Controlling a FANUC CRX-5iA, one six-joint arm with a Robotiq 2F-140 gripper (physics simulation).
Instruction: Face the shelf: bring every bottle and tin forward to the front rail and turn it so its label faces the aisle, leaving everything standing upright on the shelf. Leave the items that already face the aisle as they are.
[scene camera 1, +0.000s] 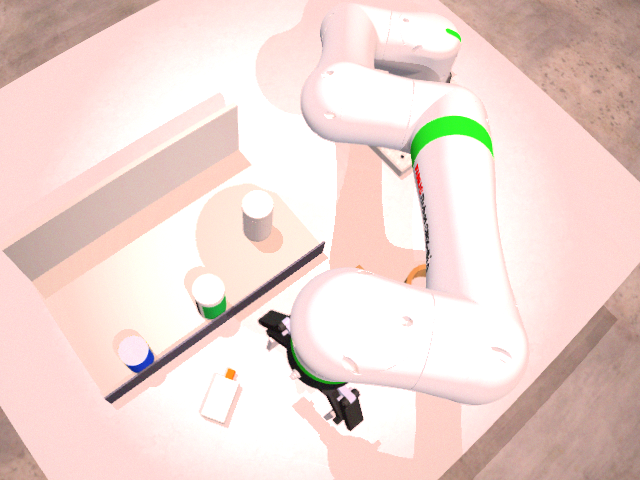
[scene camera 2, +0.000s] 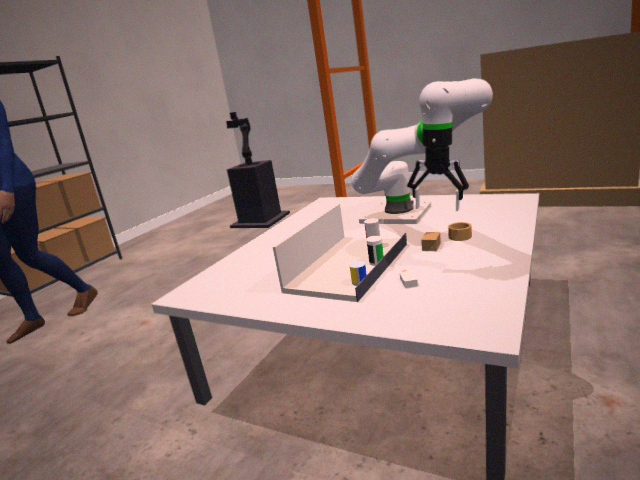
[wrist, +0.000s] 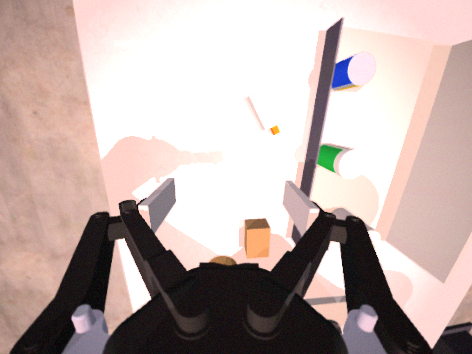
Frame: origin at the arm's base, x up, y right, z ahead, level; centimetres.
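Seen in the pictures: gripper, fingertip midpoint: (scene camera 2: 437, 208) (wrist: 230, 191); arm's base at its link origin: (scene camera 2: 398, 209).
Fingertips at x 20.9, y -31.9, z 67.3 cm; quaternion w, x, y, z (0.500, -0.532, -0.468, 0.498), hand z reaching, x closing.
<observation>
Offsets run from my fingertips to a thing's top centre.
A blue-and-yellow tin {dx -14.2, dy +25.3, dz +16.2 cm} (scene camera 1: 136, 353) (scene camera 2: 357, 273) (wrist: 347, 72) stands upright close behind the dark front rail {dx -18.2, dy +20.8, dz +0.1 cm} (scene camera 1: 279, 277) (scene camera 2: 382, 266) (wrist: 320, 105), its blue side toward the rail. A white-capped green-and-black container {dx -11.3, dy +24.1, dz -0.8 cm} (scene camera 1: 211, 304) (scene camera 2: 375, 251) (wrist: 332, 158) also stands upright near the rail, green side toward it. A plain whitish cylinder {dx -10.3, dy +30.5, dz -18.5 cm} (scene camera 1: 256, 215) (scene camera 2: 371, 227) stands farther back from the rail, toward the robot-base end; no label shows on it. My gripper (scene camera 1: 313, 365) (scene camera 2: 437, 200) (wrist: 230, 191) is open and empty, high above the table on the aisle side of the rail.
A white flat bottle with an orange cap {dx -20.7, dy +10.0, dz +9.1 cm} (scene camera 1: 220, 397) (scene camera 2: 408, 279) lies outside the rail. A wooden block {dx -18.5, dy +7.5, dz -22.9 cm} (scene camera 2: 431, 241) (wrist: 257, 240) and a brown ring {dx -18.5, dy -2.5, dz -34.7 cm} (scene camera 2: 460, 235) are on the table nearby. The tall back panel (scene camera 1: 129, 191) (scene camera 2: 310, 248) bounds the shelf. A person stands far left.
</observation>
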